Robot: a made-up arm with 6 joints. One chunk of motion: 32 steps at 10 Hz.
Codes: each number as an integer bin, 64 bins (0 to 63) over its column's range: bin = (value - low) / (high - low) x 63, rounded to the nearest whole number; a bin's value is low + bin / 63 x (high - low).
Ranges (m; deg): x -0.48..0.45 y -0.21..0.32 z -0.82..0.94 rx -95..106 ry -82..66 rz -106..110
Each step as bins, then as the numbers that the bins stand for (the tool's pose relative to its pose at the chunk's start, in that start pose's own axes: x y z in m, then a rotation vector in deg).
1 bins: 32 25 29 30 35 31
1 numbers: -0.0076 0.0003 -0.0098 0.71 0.22 0.29
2 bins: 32 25 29 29 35 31
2 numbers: -0.0076 0.0003 -0.0098 -2.48 0.22 0.29
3 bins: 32 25 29 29 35 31
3 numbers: -0.0076 0.0003 -0.0098 -2.48 0.22 0.29
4 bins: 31 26 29 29 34 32
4 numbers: -0.0224 0.0087 -0.0098 -2.48 -2.13 3.71
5 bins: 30 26 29 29 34 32
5 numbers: -0.0371 0.0087 -0.0098 -2.48 -2.13 3.71
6 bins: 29 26 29 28 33 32
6 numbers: -0.0519 0.0087 -0.0098 -5.67 -4.48 3.71
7 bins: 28 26 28 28 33 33
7 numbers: -0.0667 0.0087 -0.0378 -5.67 -4.48 7.14
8 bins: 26 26 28 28 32 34
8 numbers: -0.0962 0.0087 -0.0378 -5.67 -6.83 10.57
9 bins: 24 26 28 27 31 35
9 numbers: -0.1257 0.0087 -0.0378 -8.86 -9.17 14.00
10 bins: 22 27 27 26 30 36
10 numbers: -0.1552 0.0171 -0.0657 -12.05 -11.52 17.43
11 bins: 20 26 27 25 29 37
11 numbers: -0.1848 0.0087 -0.0657 -15.24 -13.87 20.86
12 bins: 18 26 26 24 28 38
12 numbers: -0.2143 0.0087 -0.0937 -18.43 -16.22 24.29
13 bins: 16 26 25 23 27 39
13 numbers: -0.2438 0.0087 -0.1216 -21.62 -18.57 27.71
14 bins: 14 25 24 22 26 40
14 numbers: -0.2733 0.0003 -0.1495 -24.81 -20.92 31.14
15 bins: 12 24 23 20 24 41
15 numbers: -0.3029 -0.0081 -0.1775 -31.19 -25.62 34.57
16 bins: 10 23 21 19 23 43
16 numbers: -0.3324 -0.0165 -0.2333 -34.38 -27.97 41.43
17 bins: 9 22 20 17 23 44
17 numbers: -0.3471 -0.0249 -0.2613 -40.76 -27.97 44.86
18 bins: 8 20 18 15 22 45
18 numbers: -0.3619 -0.0417 -0.3171 -47.14 -30.32 48.29
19 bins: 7 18 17 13 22 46
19 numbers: -0.3767 -0.0586 -0.3451 -53.52 -30.32 51.71
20 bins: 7 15 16 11 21 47
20 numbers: -0.3767 -0.0838 -0.3730 -59.90 -32.67 55.14
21 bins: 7 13 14 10 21 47
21 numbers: -0.3767 -0.1006 -0.4289 -63.10 -32.67 55.14
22 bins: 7 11 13 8 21 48
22 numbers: -0.3767 -0.1175 -0.4568 -69.48 -32.67 58.57
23 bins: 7 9 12 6 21 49
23 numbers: -0.3767 -0.1343 -0.4848 -75.86 -32.67 62.00
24 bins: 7 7 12 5 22 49
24 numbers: -0.3767 -0.1511 -0.4848 -79.05 -30.32 62.00
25 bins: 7 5 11 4 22 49
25 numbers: -0.3767 -0.1679 -0.5127 -82.24 -30.32 62.00
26 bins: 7 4 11 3 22 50
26 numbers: -0.3767 -0.1763 -0.5127 -85.43 -30.32 65.43
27 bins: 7 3 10 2 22 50
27 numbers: -0.3767 -0.1848 -0.5406 -88.62 -30.32 65.43
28 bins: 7 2 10 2 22 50
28 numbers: -0.3767 -0.1932 -0.5406 -88.62 -30.32 65.43
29 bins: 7 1 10 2 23 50
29 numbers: -0.3767 -0.2016 -0.5406 -88.62 -27.97 65.43
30 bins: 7 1 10 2 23 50
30 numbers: -0.3767 -0.2016 -0.5406 -88.62 -27.97 65.43
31 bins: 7 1 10 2 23 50
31 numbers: -0.3767 -0.2016 -0.5406 -88.62 -27.97 65.43
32 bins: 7 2 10 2 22 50
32 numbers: -0.3767 -0.1932 -0.5406 -88.62 -30.32 65.43
